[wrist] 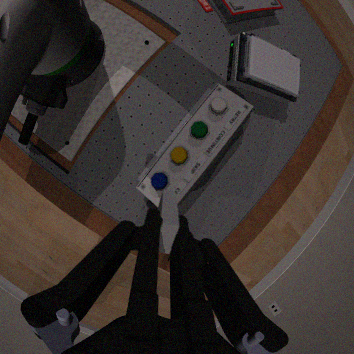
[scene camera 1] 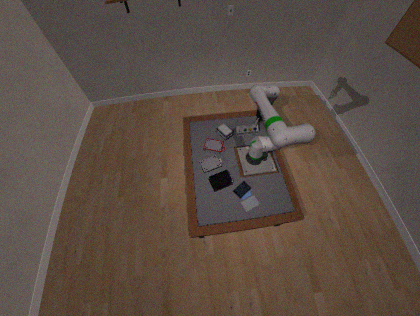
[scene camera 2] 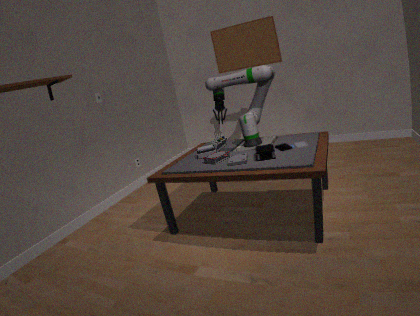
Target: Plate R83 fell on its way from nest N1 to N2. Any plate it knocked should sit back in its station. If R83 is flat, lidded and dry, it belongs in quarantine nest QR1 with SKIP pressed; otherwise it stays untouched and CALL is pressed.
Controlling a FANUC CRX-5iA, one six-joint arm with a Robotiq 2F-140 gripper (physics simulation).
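Places are measured from the arm's base along level axes (x ahead, y left, z up), in centimetres.
Pixels of known places: gripper, fingertip midpoint: (wrist: 165,202) (scene camera 1: 256,123) (scene camera 2: 221,128); arm's base, link origin: (wrist: 66,51) (scene camera 1: 253,158) (scene camera 2: 253,144).
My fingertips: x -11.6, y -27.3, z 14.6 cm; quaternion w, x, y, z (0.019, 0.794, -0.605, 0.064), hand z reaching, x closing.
Ahead of a thing's pixels: the offset from my fingertips to its middle. "spot": to the spot under its first point.
My gripper (scene camera 1: 257,123) (scene camera 2: 220,121) (wrist: 165,202) is shut and empty, above the blue-button end of the button box {dx +7.2, dy -3.1, dz -10.4 cm} (scene camera 1: 247,129) (wrist: 210,124). In the wrist view its tips overlap the box's end, beside the blue button {dx +0.0, dy +0.0, dz -8.2 cm} (wrist: 159,181), with the yellow button {dx +5.0, dy -0.6, dz -8.2 cm} (wrist: 179,155) further along by the SKIP label. The red-edged nest {dx +43.8, dy +5.7, dz -12.3 cm} (scene camera 1: 214,145) (scene camera 2: 216,158) and a pale grey nest {dx +51.5, dy +22.6, dz -13.2 cm} (scene camera 1: 211,164) (scene camera 2: 237,159) stand on the mat. A dark plate {dx +32.8, dy +52.8, dz -13.9 cm} (scene camera 1: 242,189) (scene camera 2: 283,147) lies near a pale, flat square {spot: dx +30.6, dy +65.8, dz -13.8 cm} (scene camera 1: 250,203) (scene camera 2: 301,144). R83's label, lid and dryness cannot be read.
A white-topped device {dx +28.8, dy -7.1, dz -8.4 cm} (scene camera 1: 225,130) (wrist: 271,67) with a green light stands beside the button box. A black device {dx +47.8, dy +41.2, dz -11.5 cm} (scene camera 1: 220,180) (scene camera 2: 265,152) stands near the pale grey nest. The arm's base stands on a pale, wood-edged board (scene camera 1: 270,167). The table has a brown wooden rim {spot: dx +36.2, dy +81.5, dz -15.8 cm} (scene camera 1: 250,225).
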